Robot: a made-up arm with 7 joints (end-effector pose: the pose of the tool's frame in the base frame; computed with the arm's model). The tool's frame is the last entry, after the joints. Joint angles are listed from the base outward.
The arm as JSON. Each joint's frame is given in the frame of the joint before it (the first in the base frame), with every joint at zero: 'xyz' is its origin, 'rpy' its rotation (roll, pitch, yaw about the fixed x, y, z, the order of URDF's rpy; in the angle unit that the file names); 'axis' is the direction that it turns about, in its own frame. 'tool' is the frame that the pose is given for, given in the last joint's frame.
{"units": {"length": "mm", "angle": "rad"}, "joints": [
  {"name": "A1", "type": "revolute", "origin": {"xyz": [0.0, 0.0, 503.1], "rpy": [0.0, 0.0, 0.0]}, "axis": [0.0, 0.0, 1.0]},
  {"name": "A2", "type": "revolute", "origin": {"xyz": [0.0, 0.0, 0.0], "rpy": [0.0, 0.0, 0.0]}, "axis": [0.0, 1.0, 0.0]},
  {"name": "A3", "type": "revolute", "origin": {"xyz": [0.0, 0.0, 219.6], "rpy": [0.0, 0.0, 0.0]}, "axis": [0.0, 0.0, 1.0]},
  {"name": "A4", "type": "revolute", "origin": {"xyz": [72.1, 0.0, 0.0], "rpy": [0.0, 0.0, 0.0]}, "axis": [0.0, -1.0, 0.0]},
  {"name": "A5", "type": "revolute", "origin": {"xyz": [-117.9, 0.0, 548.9], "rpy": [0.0, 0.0, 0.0]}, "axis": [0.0, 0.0, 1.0]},
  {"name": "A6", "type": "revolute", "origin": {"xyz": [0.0, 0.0, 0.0], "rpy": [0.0, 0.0, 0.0]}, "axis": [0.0, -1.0, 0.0]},
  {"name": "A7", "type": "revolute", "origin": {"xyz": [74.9, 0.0, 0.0], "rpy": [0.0, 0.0, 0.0]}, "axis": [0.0, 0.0, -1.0]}
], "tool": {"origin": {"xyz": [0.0, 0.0, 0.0], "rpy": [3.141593, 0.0, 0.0]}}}
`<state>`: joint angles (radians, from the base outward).
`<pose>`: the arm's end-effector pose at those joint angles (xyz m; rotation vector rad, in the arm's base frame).
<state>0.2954 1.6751 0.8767 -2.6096 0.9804 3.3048 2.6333</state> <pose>-0.2861 0.2587 0.1668 0.3206 -1.9589 -0.3467</pose>
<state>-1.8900 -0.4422 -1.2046 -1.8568 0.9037 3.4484 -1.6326</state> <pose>-0.5891 0.1344 0.7809 0.1355 -1.6065 -0.3903</pose>
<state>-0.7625 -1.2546 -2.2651 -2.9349 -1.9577 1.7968 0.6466</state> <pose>0.0390 -0.3794 0.2127 -1.9330 2.1242 0.2619</pose>
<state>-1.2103 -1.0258 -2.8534 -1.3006 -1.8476 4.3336 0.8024</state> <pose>-0.3821 0.5346 0.3312 0.4330 -1.7311 0.2337</pose>
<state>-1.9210 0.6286 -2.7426 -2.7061 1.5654 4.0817 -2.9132</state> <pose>0.0359 0.4159 0.5817 0.6415 1.7421 1.2668</pose>
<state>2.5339 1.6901 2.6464 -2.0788 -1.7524 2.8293 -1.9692</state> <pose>-0.2176 -0.1340 1.0764 0.8229 0.3562 -1.0303</pose>
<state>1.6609 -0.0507 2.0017 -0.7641 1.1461 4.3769 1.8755</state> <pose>-0.2775 -0.1679 1.1502 -0.7091 1.2853 2.7112</pose>
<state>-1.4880 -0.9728 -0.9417 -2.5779 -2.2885 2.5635 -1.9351</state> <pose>-0.3061 -0.3946 0.6205 2.0397 1.1935 -1.9238</pose>
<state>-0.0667 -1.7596 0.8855 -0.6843 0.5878 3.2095 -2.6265</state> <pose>-0.7660 0.2393 0.5647 -1.3654 -0.4425 1.2261</pose>
